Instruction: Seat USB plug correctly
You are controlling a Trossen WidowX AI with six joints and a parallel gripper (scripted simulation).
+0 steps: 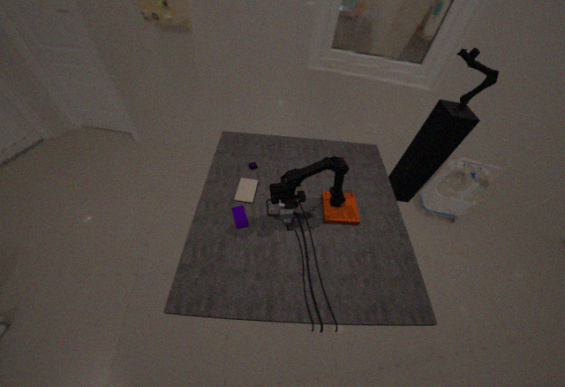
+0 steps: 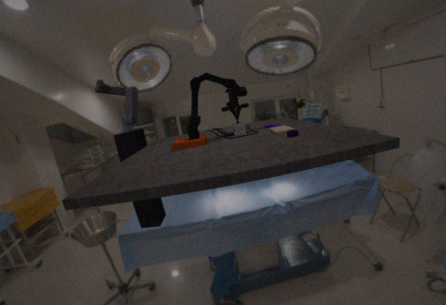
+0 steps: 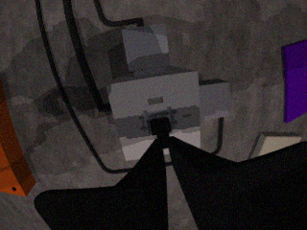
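The black USB plug lies 20 mm below my gripper tip. The rest, counted from my gripper tip: cream card (260 mm ahead, 130 mm to the right, 100 mm below); small purple cube (260 mm ahead, 350 mm to the right, 90 mm below); purple flat card (260 mm ahead, 60 mm to the left, 100 mm below).
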